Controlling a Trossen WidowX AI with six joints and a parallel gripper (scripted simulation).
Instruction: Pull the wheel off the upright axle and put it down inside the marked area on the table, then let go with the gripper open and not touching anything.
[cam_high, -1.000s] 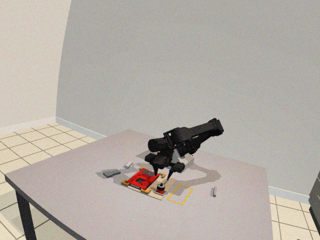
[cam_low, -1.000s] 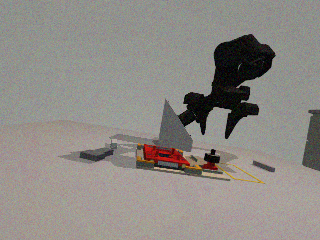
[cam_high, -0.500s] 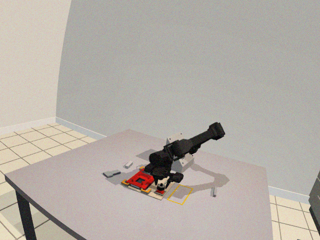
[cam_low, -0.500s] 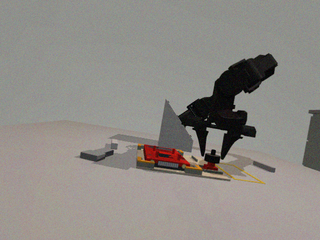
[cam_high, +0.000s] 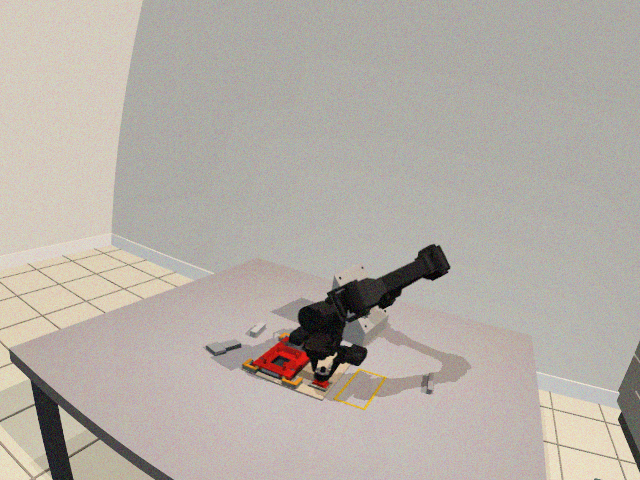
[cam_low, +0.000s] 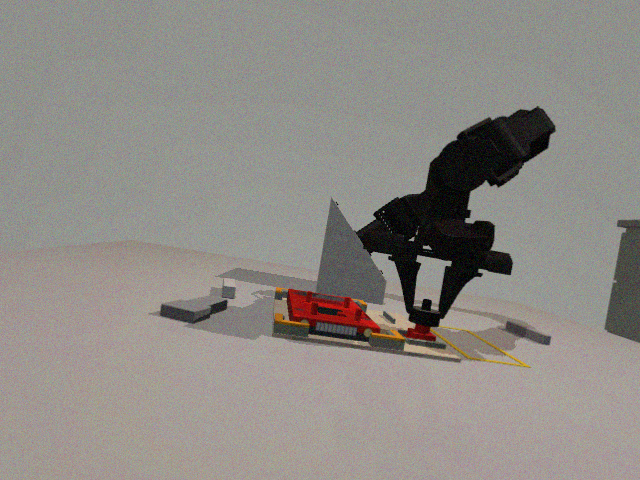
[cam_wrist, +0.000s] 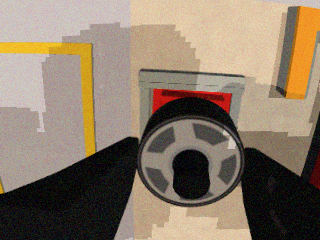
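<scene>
Right now the wheel is right at my gripper tip. From my gripper tip the other things lie so: black axle 1 cm below.
</scene>
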